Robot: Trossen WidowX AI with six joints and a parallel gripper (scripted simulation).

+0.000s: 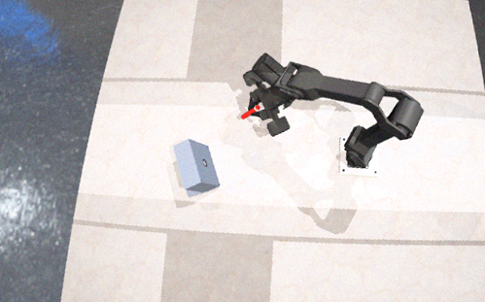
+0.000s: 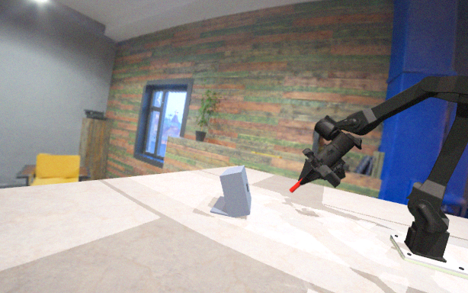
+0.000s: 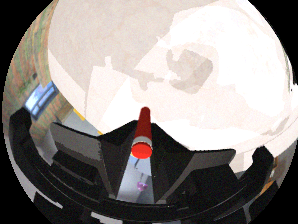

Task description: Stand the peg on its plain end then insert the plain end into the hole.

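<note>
My gripper tip is now 14 cm short of the grey sloped panel, 16 cm to the right of it and 3 cm above it. From my gripper tip the other things lie so: red peg (1 cm behind, 1 cm above); panel foot (16 cm ahead, 17 cm to the left, 8 cm below).
</note>
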